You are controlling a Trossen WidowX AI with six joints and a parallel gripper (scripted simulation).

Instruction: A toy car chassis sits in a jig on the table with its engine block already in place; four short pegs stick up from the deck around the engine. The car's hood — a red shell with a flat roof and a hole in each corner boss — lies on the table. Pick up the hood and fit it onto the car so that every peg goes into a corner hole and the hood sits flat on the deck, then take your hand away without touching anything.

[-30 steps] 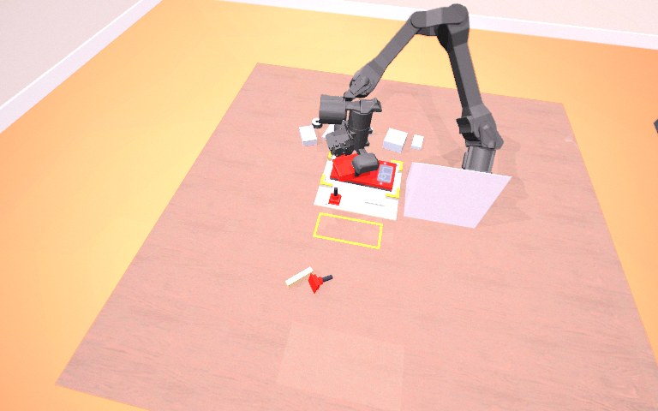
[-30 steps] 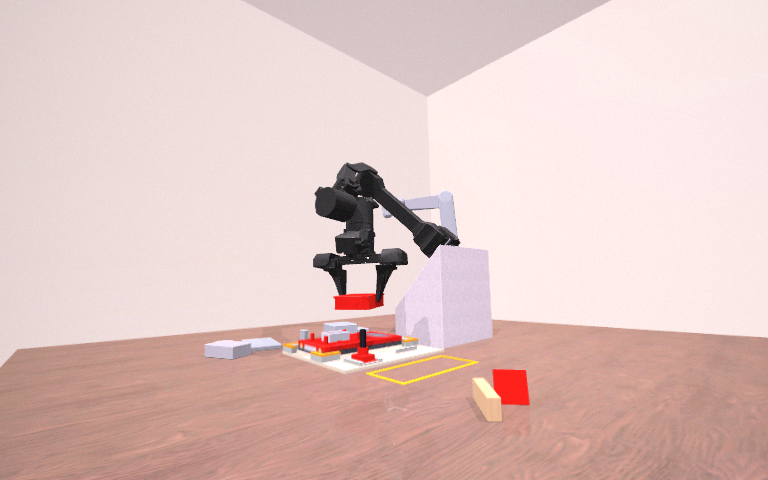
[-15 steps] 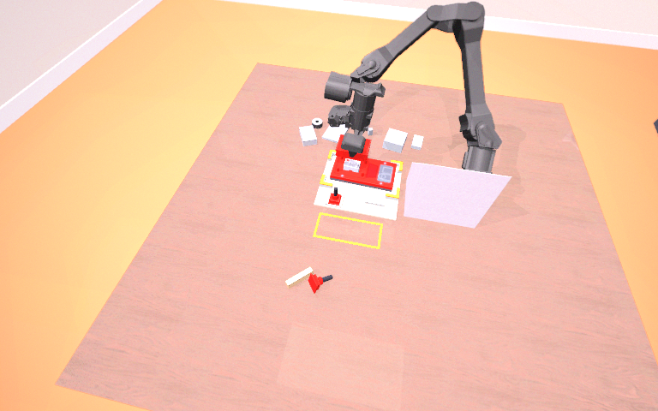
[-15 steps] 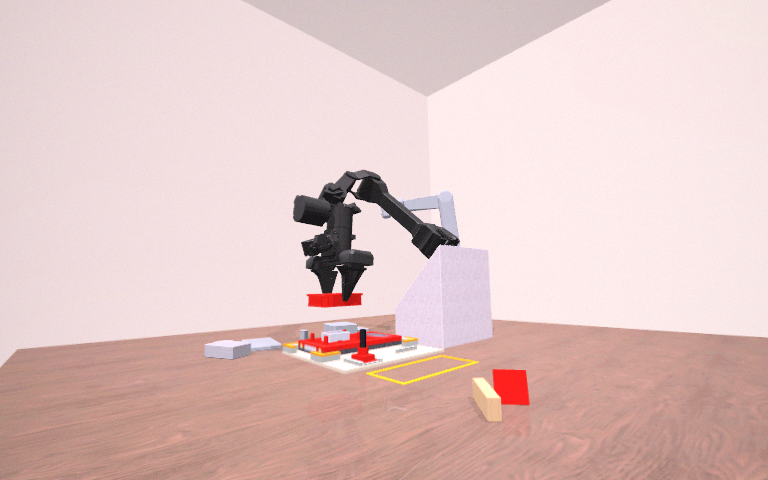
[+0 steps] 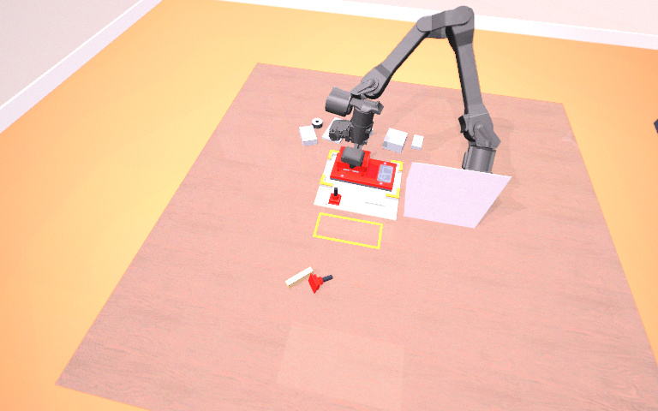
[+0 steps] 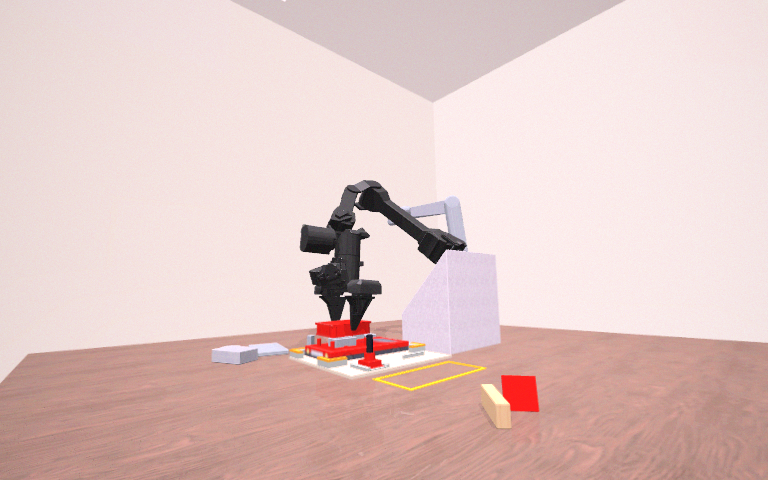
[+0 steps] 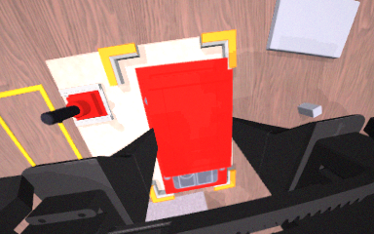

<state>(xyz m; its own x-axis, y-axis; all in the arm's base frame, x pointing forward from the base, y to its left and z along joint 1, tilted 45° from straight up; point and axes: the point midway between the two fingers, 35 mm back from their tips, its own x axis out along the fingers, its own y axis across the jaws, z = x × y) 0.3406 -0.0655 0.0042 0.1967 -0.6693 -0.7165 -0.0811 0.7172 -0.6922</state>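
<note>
Right now my gripper tip is 10 mm below the red hood. The rest, counted from my gripper tip: white jig 30 mm behind, 30 mm to the left, 50 mm below; then wooden bar 20 mm ahead, 410 mm to the left, 50 mm below.
</note>
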